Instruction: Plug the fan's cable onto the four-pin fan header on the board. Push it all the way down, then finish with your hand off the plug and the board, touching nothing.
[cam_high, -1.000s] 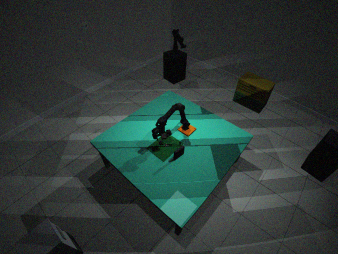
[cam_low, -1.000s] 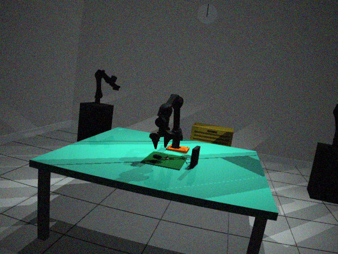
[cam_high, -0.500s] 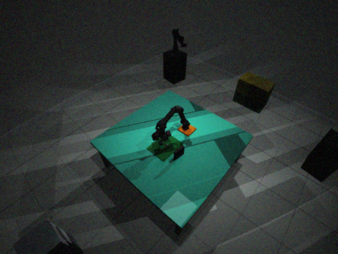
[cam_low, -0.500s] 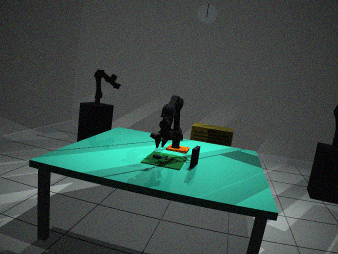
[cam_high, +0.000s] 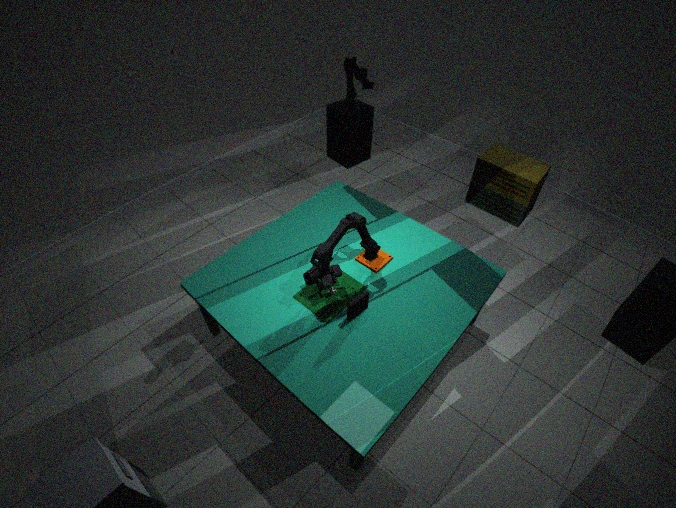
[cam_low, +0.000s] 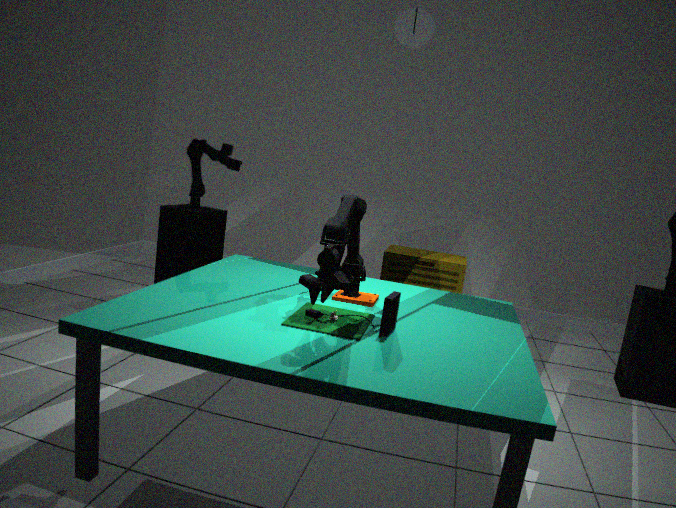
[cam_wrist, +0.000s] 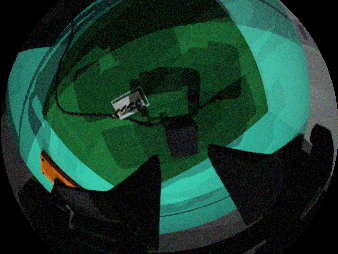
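Right now the dark fan plug is 40 mm below my gripper tip and 10 mm to the right of it. Round my gripper tip: black fan: 220 mm to the left, 40 mm behind, 10 mm above; then green board: 60 mm below, 50 mm to the left, 20 mm behind.
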